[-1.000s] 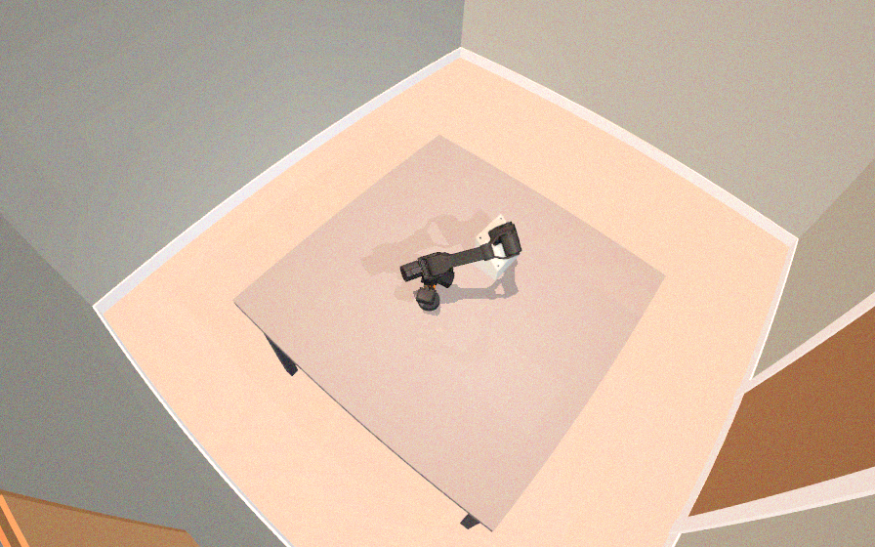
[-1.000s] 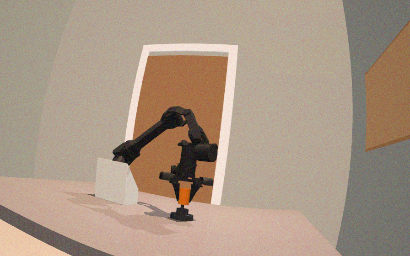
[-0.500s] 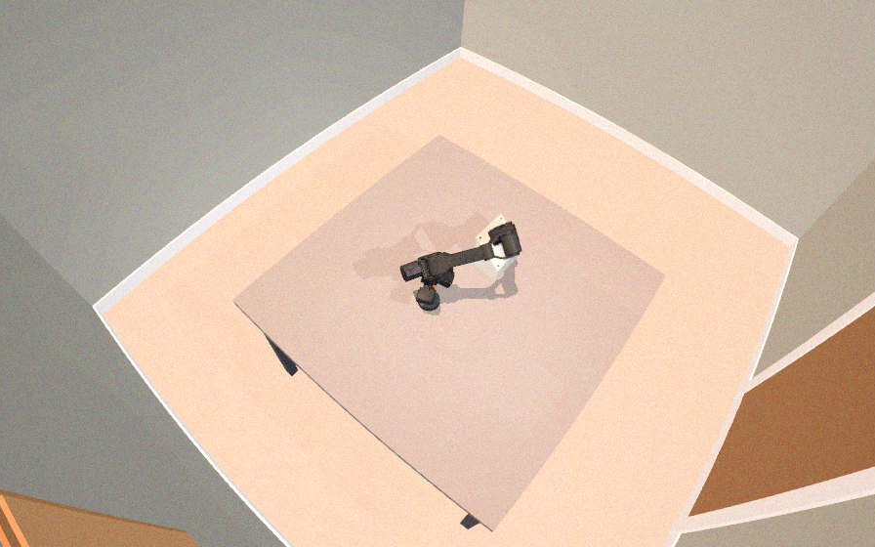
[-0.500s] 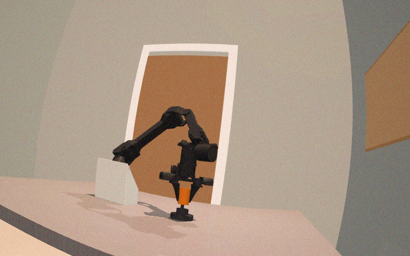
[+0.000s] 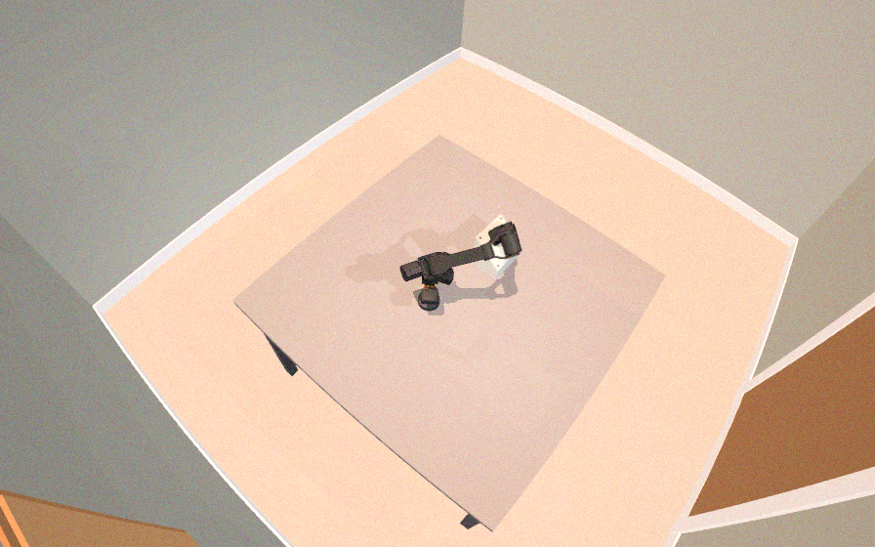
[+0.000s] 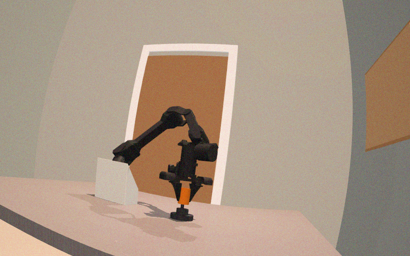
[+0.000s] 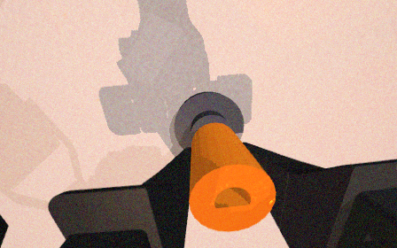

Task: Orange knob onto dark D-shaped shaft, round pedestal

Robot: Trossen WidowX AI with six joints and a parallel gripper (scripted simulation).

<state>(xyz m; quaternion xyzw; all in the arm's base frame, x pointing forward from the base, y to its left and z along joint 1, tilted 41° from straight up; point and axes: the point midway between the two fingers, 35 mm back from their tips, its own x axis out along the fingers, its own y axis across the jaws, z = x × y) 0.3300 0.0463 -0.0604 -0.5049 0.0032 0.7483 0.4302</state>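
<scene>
Right now the orange knob is 2 cm above my gripper tip. Round my gripper tip: pedestal (4 cm below).
</scene>
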